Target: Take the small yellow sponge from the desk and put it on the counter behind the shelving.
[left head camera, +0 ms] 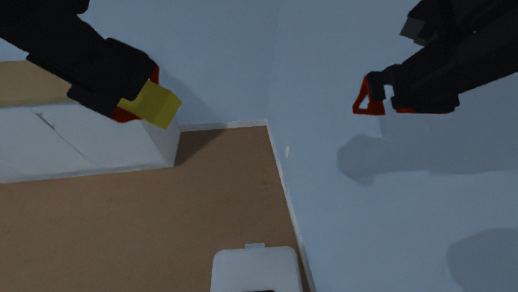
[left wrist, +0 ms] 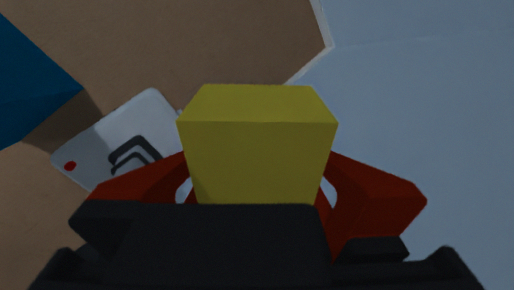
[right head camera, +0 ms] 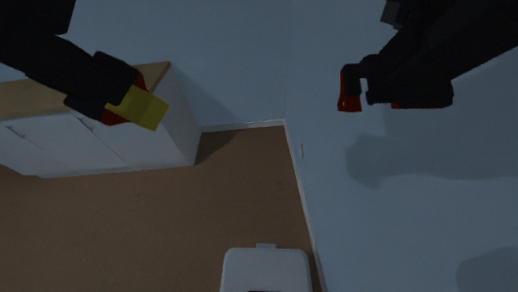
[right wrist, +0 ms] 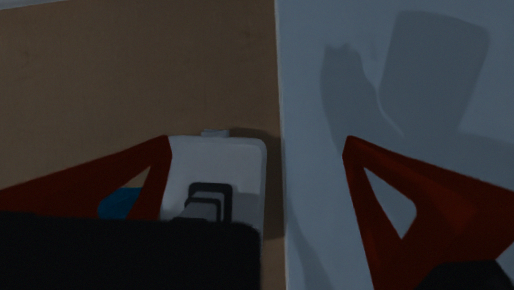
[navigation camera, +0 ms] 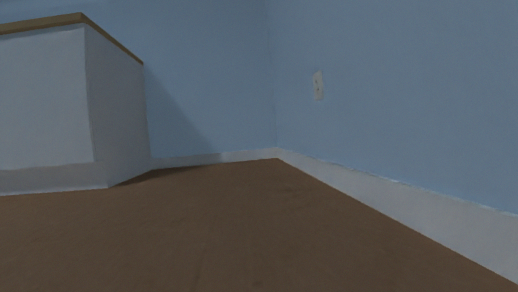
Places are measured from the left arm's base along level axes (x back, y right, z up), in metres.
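Where they show: left gripper, fingertip midpoint: (left head camera: 147, 103) (left wrist: 256, 144); right gripper, fingertip midpoint: (left head camera: 375, 110) (right head camera: 365, 106) (right wrist: 257, 145).
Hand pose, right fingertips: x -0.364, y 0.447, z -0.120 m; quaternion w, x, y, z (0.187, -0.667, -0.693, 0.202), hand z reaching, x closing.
After its pixels a point has its place.
The small yellow sponge (left head camera: 164, 109) {x -0.348, y 0.050, z -0.104 m} (right head camera: 150, 111) {x -0.350, y 0.051, z -0.104 m} (left wrist: 257, 145) {x -0.380, y -0.029, z -0.076 m} is held in my left gripper (left head camera: 140, 97) {x -0.390, y -0.001, z -0.121 m} (right head camera: 126, 101) (left wrist: 256, 144) {x -0.390, y -0.001, z -0.121 m}, which is shut on it, with a red finger on each side. The sponge is in the air. The counter, with a tan top (left head camera: 32, 82) {x -1.204, y -1.218, z -0.500 m} (right head camera: 155, 74) {x -1.398, y -0.643, z -0.500 m} (navigation camera: 50, 23) {x -1.047, y -0.739, z -0.538 m} and white cabinet front, stands at the left in both head views and the navigation view. Part of the blue shelving (left wrist: 30, 90) {x 0.007, y -0.243, z -0.911 m} shows at the left edge of the left wrist view. My right gripper (left head camera: 392, 106) (right wrist: 257, 145) {x -0.364, y 0.447, z -0.120 m} is open and empty. The desk does not show.
A blue wall (left head camera: 340, 215) {x -0.333, y 0.584, z -0.654 m} (right head camera: 360, 225) {x -0.294, y 0.587, z -0.586 m} (navigation camera: 400, 100) {x -0.639, y 0.556, z -1.140 m} with a white baseboard runs along the right and meets the far wall at a corner. An outlet (navigation camera: 318, 85) {x -0.977, y 0.518, z -1.011 m} is on it. My white base (left head camera: 255, 267) {x -0.216, y 0.221, z -1.150 m} (right head camera: 267, 267) {x -0.217, y 0.237, z -1.150 m} (left wrist: 90, 147) {x 0.121, y 0.040, z -1.150 m} stands on the brown floor close to this wall.
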